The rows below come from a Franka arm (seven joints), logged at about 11 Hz.
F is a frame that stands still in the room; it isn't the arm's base.
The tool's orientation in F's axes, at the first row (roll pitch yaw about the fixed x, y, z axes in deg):
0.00 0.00 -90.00
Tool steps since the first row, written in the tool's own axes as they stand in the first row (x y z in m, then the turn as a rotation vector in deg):
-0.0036 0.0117 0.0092 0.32 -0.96 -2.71
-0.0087 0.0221 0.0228 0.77 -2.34 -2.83
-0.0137 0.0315 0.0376 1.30 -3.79 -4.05
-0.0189 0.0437 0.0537 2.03 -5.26 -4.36
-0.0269 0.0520 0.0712 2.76 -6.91 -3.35
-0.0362 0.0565 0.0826 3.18 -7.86 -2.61
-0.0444 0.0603 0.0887 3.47 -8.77 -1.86
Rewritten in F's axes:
0.0117 0.0036 0.0092 -0.96 -0.32 -2.71
0.0221 0.0087 0.0228 -2.34 -0.77 -2.83
0.0315 0.0137 0.0376 -3.79 -1.30 -4.05
0.0437 0.0189 0.0537 -5.26 -2.03 -4.36
0.0520 0.0269 0.0712 -6.91 -2.76 -3.35
0.0565 0.0362 0.0826 -7.86 -3.18 -2.61
0.0603 0.0444 0.0887 -8.77 -3.47 -1.86

